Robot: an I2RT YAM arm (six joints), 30 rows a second.
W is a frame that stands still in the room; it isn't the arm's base.
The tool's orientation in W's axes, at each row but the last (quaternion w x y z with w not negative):
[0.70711 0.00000 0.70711 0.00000]
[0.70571 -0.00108 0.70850 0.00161]
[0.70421 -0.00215 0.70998 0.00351]
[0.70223 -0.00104 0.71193 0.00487]
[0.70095 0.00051 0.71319 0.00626]
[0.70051 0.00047 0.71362 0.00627]
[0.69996 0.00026 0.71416 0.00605]
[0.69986 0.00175 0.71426 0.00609]
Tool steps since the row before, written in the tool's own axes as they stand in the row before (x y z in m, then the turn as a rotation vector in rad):
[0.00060 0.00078 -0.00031 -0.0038 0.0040 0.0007]
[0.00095 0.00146 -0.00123 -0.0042 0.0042 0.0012]
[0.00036 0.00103 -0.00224 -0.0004 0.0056 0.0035]
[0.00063 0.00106 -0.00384 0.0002 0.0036 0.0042]
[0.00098 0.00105 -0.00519 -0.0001 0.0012 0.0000]
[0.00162 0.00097 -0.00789 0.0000 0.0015 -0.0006]
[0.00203 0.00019 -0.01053 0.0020 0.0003 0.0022]
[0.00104 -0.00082 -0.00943 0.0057 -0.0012 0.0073]
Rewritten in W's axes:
[-0.00031 0.00078 -0.00060 0.0007 0.0040 0.0038]
[-0.00124 0.00146 -0.00094 0.0012 0.0042 0.0042]
[-0.00225 0.00101 -0.00034 0.0035 0.0056 0.0004]
[-0.00386 0.00103 -0.00057 0.0042 0.0036 -0.0002]
[-0.00521 0.00102 -0.00088 0.0000 0.0012 0.0001]
[-0.00793 0.00092 -0.00146 -0.0006 0.0015 0.0000]
[-0.01057 0.00012 -0.00182 0.0022 0.0003 -0.0020]
[-0.00944 -0.00087 -0.00086 0.0072 -0.0011 -0.0059]

